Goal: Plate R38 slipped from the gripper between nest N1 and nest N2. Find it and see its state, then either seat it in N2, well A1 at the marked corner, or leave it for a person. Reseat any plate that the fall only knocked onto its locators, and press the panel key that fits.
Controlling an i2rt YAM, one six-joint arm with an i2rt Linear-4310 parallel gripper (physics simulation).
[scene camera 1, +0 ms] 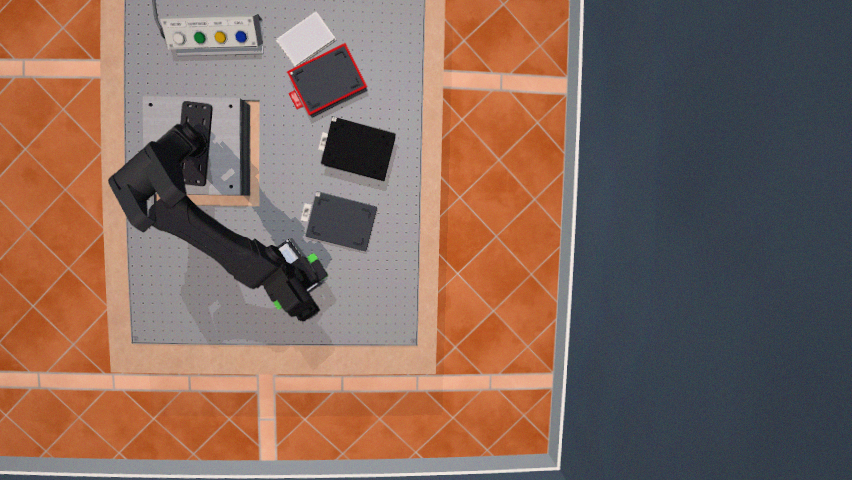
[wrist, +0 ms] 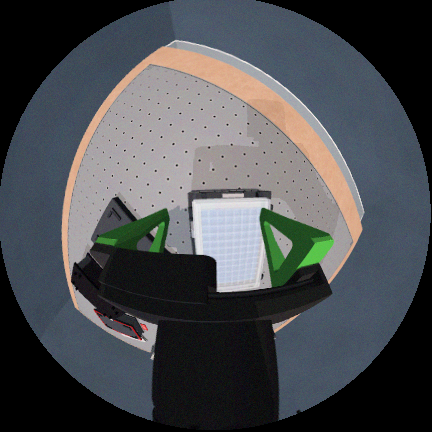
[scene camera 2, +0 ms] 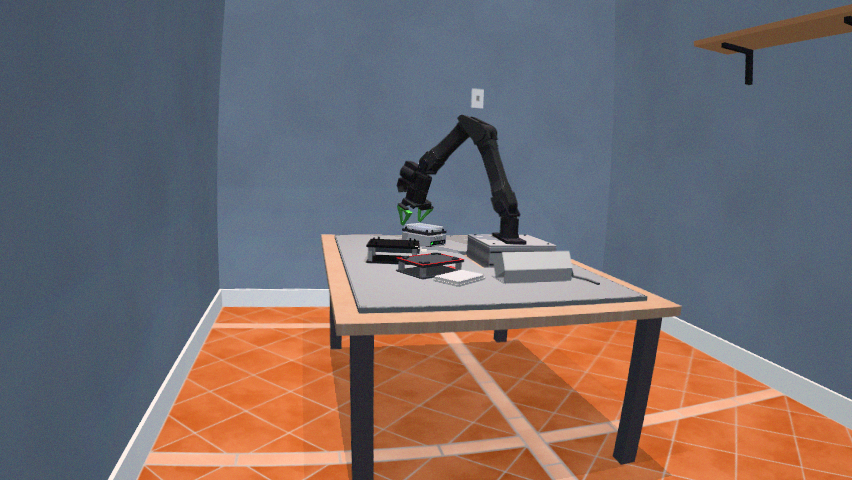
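Seen in the pictures: gripper, fingertip midpoint: (wrist: 213,212) (scene camera 2: 410,223); arm's base at its link origin: (scene camera 1: 195,144) (scene camera 2: 508,239).
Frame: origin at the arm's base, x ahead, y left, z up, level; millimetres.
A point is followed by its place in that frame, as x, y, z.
My gripper (scene camera 1: 295,281) @(305, -318, 7) (scene camera 2: 412,221) @(305, -318, 7) (wrist: 213,212) @(305, -318, 7) is open above a clear-white well plate (scene camera 1: 288,252) @(252, -239, 2) (scene camera 2: 424,227) @(259, -251, 1) (wrist: 230,240) @(269, -305, 3); its green fingers stand to either side of it in the wrist view. This plate lies on a grey nest (scene camera 2: 416,238) @(287, -257, -43) with dark locators; whether it is fully down I cannot tell. A second white plate (scene camera 1: 305,38) @(226, 305, -54) (scene camera 2: 459,277) @(233, 332, -54) lies flat on the board beside the red-edged nest (scene camera 1: 327,80) @(298, 200, -29) (scene camera 2: 429,260) @(303, 229, -29). No plate label is readable. The key panel (scene camera 1: 209,47) @(4, 242, -18) (scene camera 2: 533,266) @(19, 326, -23) has white, green, yellow and blue keys.
A black nest (scene camera 1: 357,149) @(394, 36, -10) (scene camera 2: 393,243) @(397, 58, -10) stands between the red-edged nest and a dark grey nest (scene camera 1: 341,220) @(369, -147, -51) (wrist: 116,212) @(418, -207, -50). The arm's base plate (scene camera 1: 160,110) @(-91, 72, 1) is at the left in the first scene view. A cable runs from the panel.
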